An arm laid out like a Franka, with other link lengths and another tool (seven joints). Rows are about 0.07 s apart.
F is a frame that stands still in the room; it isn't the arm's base.
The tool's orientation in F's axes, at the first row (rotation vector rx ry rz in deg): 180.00 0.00 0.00
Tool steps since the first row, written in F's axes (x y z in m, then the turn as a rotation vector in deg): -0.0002 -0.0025 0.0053 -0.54 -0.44 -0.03; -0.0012 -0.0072 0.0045 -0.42 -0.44 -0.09; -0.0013 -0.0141 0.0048 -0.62 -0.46 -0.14; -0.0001 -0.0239 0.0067 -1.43 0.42 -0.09; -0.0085 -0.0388 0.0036 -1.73 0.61 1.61; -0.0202 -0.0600 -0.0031 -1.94 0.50 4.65
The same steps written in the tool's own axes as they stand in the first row. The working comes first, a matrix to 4 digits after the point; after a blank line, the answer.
The tool's axes in the first row as the columns of a matrix, in F's axes (used below as rounded here):
1.0000 0.0000 0.0000
0.0000 -1.0000 0.0000
0.0000 0.0000 -1.0000

-0.0002 0.0025 -0.0053 -0.54 0.44 0.03; -0.0012 0.0072 -0.0045 -0.42 0.44 0.09; -0.0013 0.0141 -0.0048 -0.62 0.46 0.14; -0.0001 0.0239 -0.0067 -1.43 -0.42 0.09; -0.0085 0.0388 -0.0036 -1.73 -0.61 -1.61; -0.0202 0.0600 0.0031 -1.94 -0.50 -4.65
